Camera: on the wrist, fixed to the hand. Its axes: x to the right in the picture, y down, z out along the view.
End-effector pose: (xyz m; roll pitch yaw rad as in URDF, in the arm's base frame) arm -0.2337 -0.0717 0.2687 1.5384 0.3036 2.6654
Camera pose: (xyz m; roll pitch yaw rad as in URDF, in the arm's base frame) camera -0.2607 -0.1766 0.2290 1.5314 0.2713 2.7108
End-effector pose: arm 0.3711 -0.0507 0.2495 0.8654 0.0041 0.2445
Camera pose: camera 0.3467 -0.0006 0.1485 0.8458 0.0064 0.2987
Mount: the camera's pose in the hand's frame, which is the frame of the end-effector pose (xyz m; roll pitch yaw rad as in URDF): -0.0111 -0.0416 -0.1070 -0.0192 0.0427 0.0334
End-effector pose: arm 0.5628 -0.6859 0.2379 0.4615 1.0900 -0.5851
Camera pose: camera 0.4798 -0.6184 0.1949 0.5400 1.1110 -0.4747
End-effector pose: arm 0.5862 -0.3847 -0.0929 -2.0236 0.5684 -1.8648
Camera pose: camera 0.5011 -0.3965 -0.0159 -2.0779 0.5788 -1.9281
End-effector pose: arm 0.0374 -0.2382 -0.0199 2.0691 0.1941 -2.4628
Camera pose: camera 0.1152 -0.3218 -0.0034 2.0529 0.1443 -2.4410
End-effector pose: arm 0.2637 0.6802 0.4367 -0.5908 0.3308 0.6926
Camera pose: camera 0.2993 0.5874 0.3782 -0.6092 0.3849 0.6968
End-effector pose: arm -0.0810 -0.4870 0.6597 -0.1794 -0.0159 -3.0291
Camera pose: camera -0.0783 -0.4263 0.5617 -0.1991 0.0321 -3.0039
